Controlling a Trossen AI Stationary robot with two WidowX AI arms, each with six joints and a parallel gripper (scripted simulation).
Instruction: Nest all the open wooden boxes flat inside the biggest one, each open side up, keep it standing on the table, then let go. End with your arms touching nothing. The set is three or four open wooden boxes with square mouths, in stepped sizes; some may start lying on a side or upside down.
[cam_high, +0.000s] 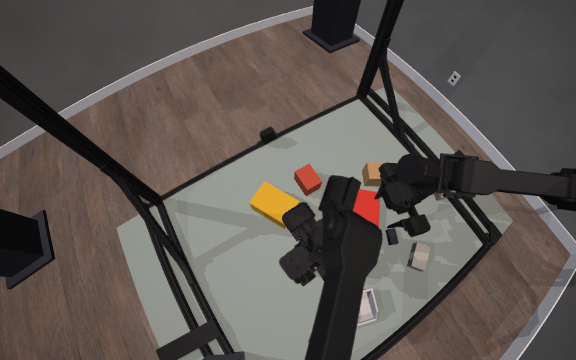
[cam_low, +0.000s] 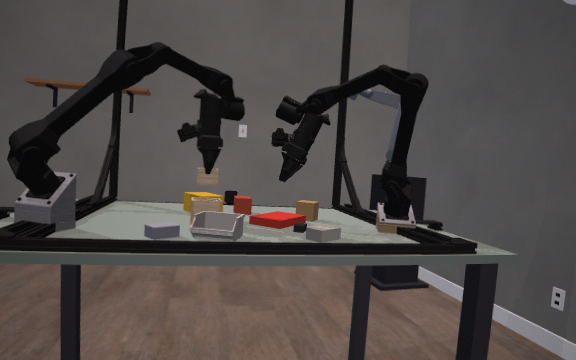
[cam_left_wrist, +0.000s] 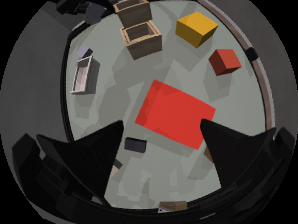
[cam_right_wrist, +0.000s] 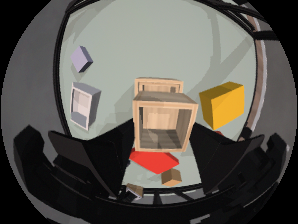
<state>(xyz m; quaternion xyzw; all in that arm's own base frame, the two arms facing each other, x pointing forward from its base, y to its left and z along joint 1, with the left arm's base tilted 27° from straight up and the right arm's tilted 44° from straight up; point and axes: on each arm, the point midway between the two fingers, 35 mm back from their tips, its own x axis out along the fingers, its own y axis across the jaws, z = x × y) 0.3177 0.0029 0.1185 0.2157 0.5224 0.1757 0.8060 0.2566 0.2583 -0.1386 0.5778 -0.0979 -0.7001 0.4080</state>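
Now: right hand 50 mm above the small wooden box. The rest, counted from my right hand: yellow block 180 mm behind, 10 mm to the left, 140 mm below; middle-sized wooden box 150 mm below; biggest wooden box 150 mm below.
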